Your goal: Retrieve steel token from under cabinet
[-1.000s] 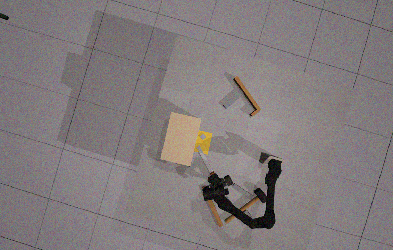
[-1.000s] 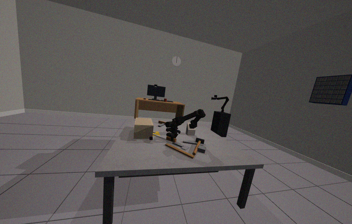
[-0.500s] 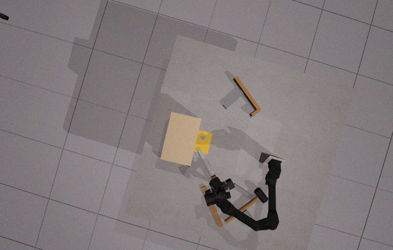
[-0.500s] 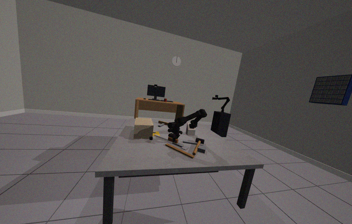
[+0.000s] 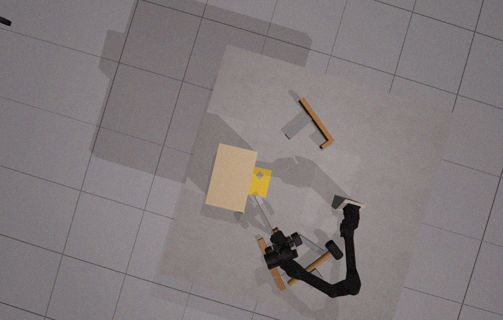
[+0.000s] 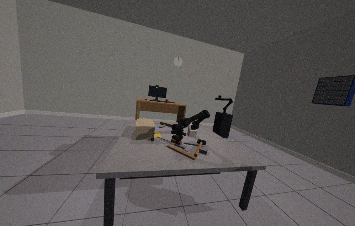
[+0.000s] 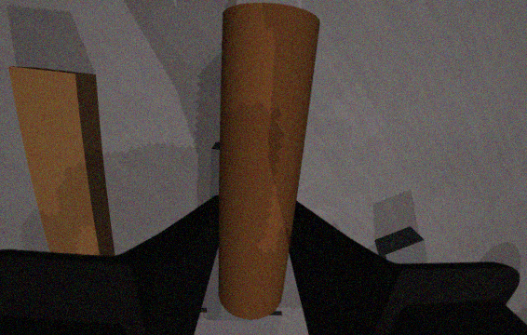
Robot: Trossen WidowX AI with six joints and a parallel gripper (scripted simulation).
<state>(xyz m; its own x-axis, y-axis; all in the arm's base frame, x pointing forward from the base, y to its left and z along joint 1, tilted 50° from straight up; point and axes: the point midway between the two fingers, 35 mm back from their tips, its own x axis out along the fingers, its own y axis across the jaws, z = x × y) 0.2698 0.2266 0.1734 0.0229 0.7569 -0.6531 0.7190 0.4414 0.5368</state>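
The grey l-shaped bracket is 4 cm behind my gripper tip, 6 cm to the left of it and 1 cm below it. Round my gripper tip: grey block (22 cm behind, 14 cm to the left); then wooden stick (1 cm ahead, 14 cm to the left, 1 cm below); then grey steel token (21 cm ahead, 30 cm to the right, 2 cm below).
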